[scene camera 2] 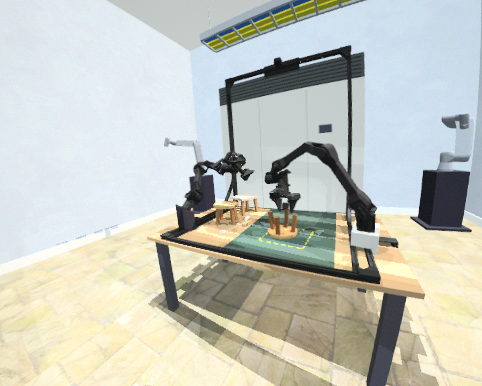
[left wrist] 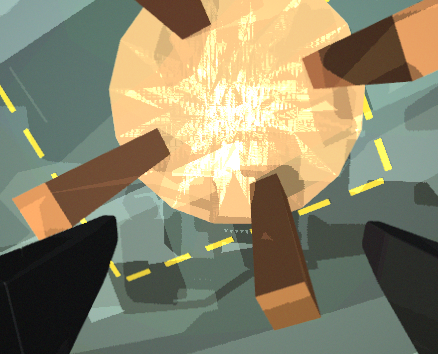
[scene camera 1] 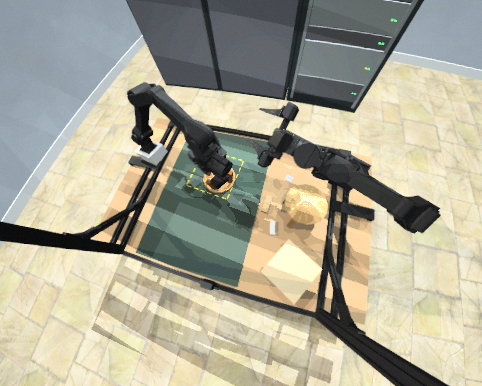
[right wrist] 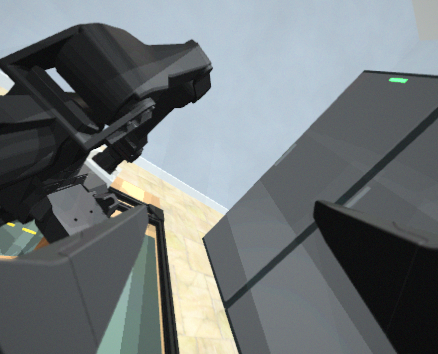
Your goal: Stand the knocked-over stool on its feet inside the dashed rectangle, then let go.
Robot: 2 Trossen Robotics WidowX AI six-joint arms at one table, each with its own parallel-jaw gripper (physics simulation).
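Frame: origin at the left arm's base, x ahead, y left, z up, level; metres.
Seen in the pictures: left gripper, between the fingertips: [scene camera 2: 285, 212] [left wrist: 241, 230] [scene camera 1: 211, 174] [right wrist: 4, 247]; right gripper, between the fingertips: [scene camera 2: 248, 165] [scene camera 1: 252, 123] [right wrist: 231, 210]; left arm's base, origin of its link: [scene camera 2: 366, 227] [scene camera 1: 148, 147] [right wrist: 104, 163]; right arm's base, origin of its link: [scene camera 2: 185, 209].
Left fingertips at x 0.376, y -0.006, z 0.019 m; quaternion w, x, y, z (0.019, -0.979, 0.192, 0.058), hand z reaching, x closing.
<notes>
Offsets run from my left fingertips to a thing's middle. Level surfaces: height alone.
The round wooden stool @(dz -0.050, dx +0.002, dy +0.036 m) [scene camera 1: 220, 190] [scene camera 2: 283, 233] [left wrist: 235, 115] is upside down, its seat flat on the green mat and its brown legs pointing up. The seat lies mostly or wholly inside the yellow dashed rectangle [scene camera 1: 228, 198] [left wrist: 34, 143], its rim close to the lines on two sides. My left gripper [scene camera 1: 219, 179] [scene camera 2: 285, 204] [left wrist: 241, 230] is open and empty, pointing down just above the upturned legs. In the left wrist view one leg stands out between the fingertips and another is beside a fingertip. My right gripper [scene camera 1: 255, 125] [right wrist: 231, 210] is open and empty, high above the table's back.
A round-topped stool @(dz -0.047, dx +0.399, dy +0.041 m) [scene camera 1: 306, 204] [scene camera 2: 226, 205] and a square-topped stool @(dz -0.047, dx +0.436, dy -0.204 m) [scene camera 1: 291, 272] [scene camera 2: 245, 198] stand upright beside the mat @(dz -0.105 m) [scene camera 1: 200, 250]. A small white block @(dz -0.103, dx +0.321, dy -0.072 m) [scene camera 1: 273, 227] and a small white piece @(dz -0.108, dx +0.300, dy +0.178 m) [scene camera 1: 289, 178] lie near them. Black frame rails border the table.
</notes>
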